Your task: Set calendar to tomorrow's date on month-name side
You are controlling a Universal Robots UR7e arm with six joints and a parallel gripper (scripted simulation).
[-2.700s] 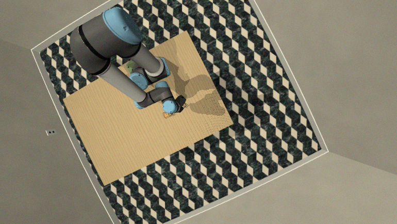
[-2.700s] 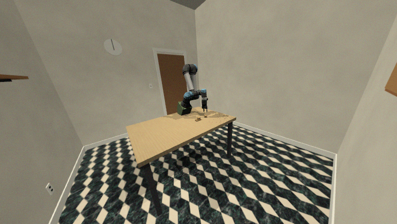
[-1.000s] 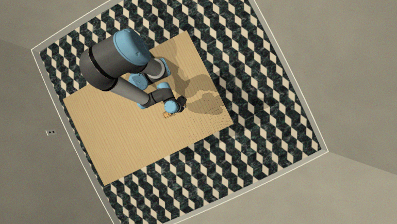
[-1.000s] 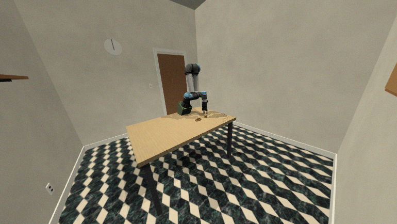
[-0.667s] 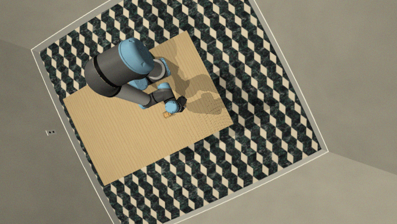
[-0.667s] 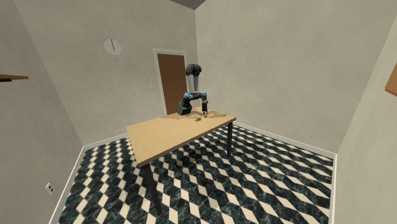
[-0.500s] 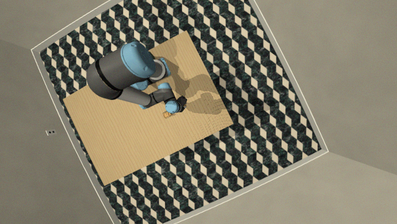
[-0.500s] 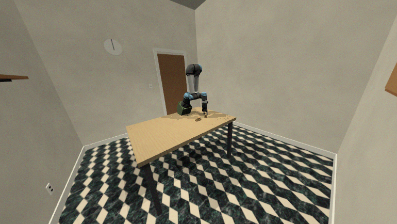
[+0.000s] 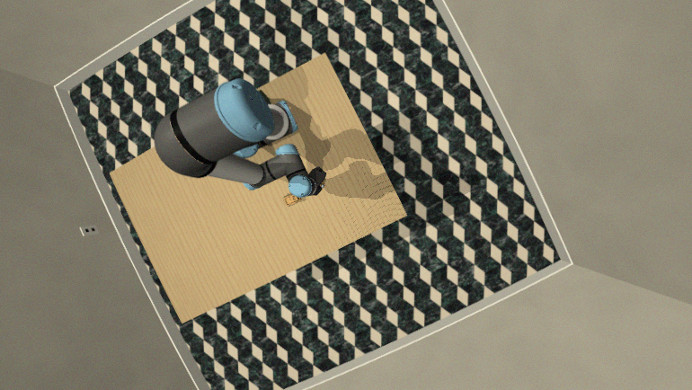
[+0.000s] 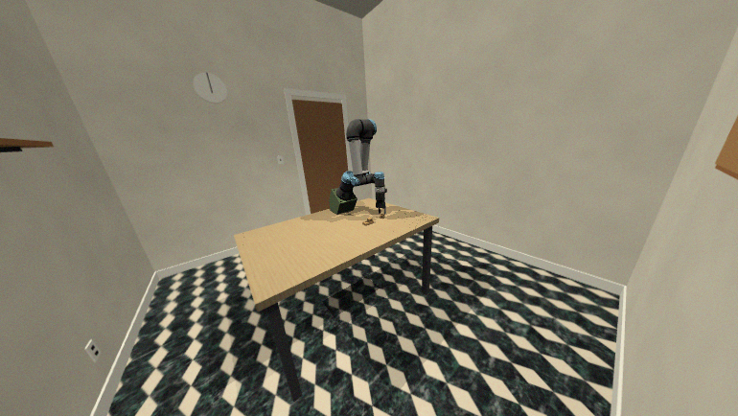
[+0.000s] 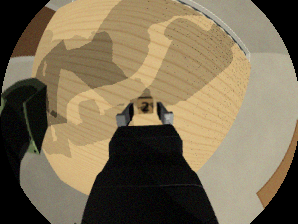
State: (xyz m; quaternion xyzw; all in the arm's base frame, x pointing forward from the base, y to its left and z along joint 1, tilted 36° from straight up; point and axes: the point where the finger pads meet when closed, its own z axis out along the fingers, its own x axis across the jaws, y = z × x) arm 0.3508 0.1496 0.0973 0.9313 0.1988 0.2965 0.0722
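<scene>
The wooden cube lies 4 cm below my hand. From my hand the other things lie so: wooden tray 16 cm to the right, 5 cm below, 1 cm ahead.
</scene>
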